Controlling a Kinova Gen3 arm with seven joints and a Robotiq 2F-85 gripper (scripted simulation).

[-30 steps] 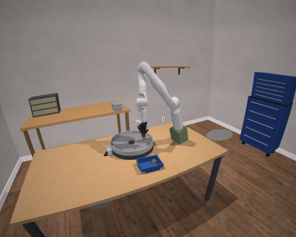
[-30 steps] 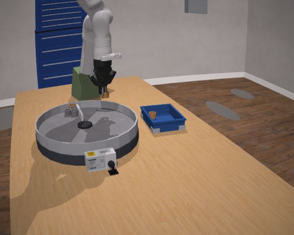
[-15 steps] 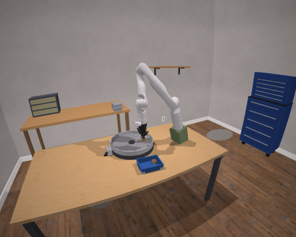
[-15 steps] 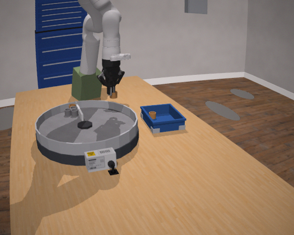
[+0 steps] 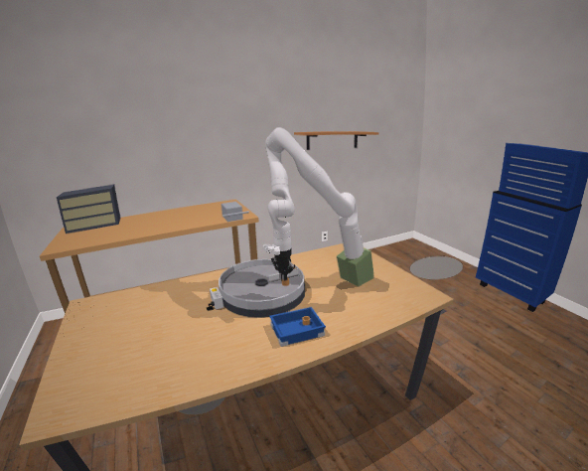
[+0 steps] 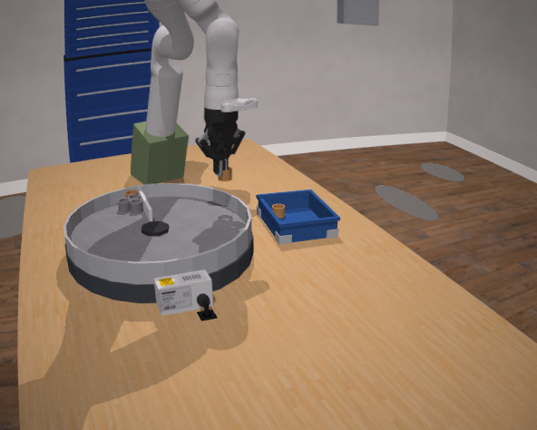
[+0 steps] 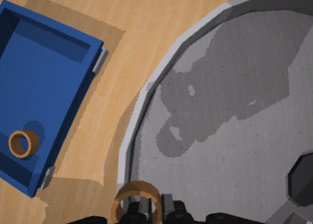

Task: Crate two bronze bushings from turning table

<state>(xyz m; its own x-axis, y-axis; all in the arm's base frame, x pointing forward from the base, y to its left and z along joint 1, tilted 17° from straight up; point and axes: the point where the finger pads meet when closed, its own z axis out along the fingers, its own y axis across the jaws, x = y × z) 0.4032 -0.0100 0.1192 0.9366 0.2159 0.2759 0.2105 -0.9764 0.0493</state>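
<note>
Now: hand 170 mm to the right of the blue crate, 140 mm above it and 50 mm short of it. From my hand the other things lie so: grey turning table 180 mm to the right, 110 mm below, 20 mm ahead.
</note>
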